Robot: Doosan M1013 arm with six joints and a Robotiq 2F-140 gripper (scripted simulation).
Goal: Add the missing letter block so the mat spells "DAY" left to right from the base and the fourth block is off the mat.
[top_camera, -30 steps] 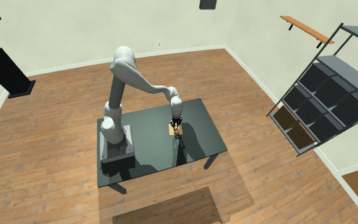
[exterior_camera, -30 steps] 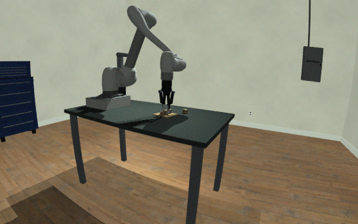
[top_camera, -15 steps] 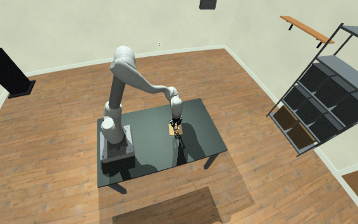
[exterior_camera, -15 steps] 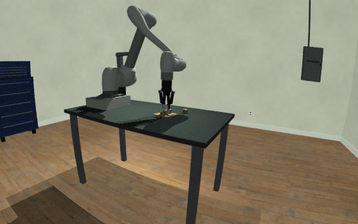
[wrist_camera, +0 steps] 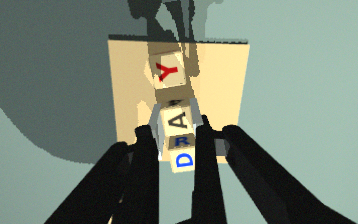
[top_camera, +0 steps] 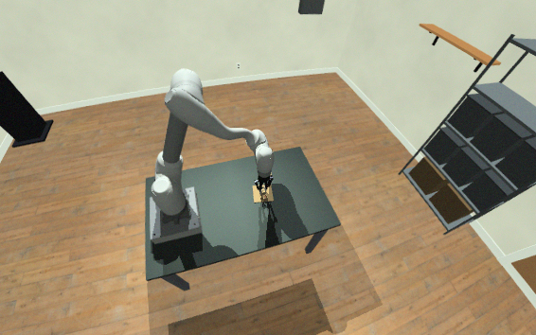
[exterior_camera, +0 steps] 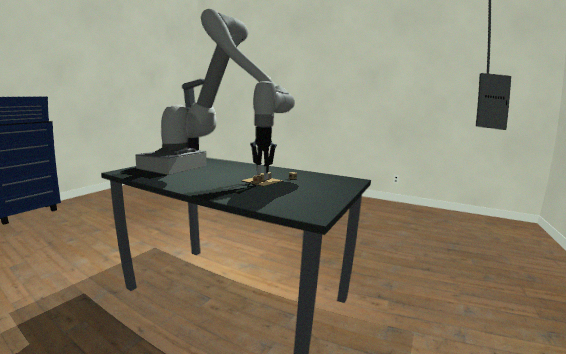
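The tan mat lies 40 mm below my hand. From my hand the other things lie so: blue D block 50 mm to the left, 20 mm below; red Y block 50 mm to the right, 20 mm below.
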